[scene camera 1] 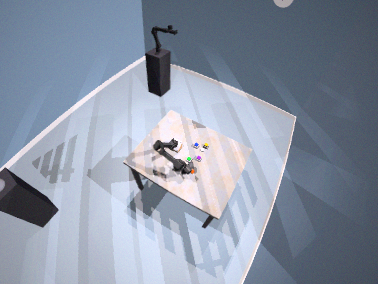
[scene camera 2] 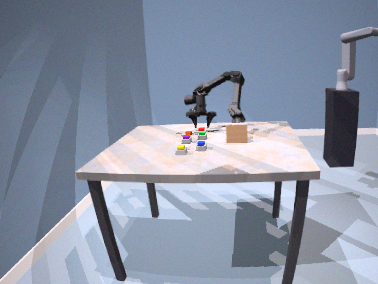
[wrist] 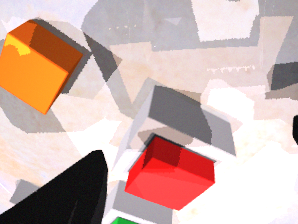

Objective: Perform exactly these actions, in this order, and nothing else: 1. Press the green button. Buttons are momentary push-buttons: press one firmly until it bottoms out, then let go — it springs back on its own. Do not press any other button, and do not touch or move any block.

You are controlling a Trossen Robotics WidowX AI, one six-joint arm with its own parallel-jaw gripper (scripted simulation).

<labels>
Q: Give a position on a red button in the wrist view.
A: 166, 174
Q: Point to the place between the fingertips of my gripper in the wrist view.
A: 201, 143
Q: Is my gripper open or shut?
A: Open.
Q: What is my gripper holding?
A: Nothing.
</labels>
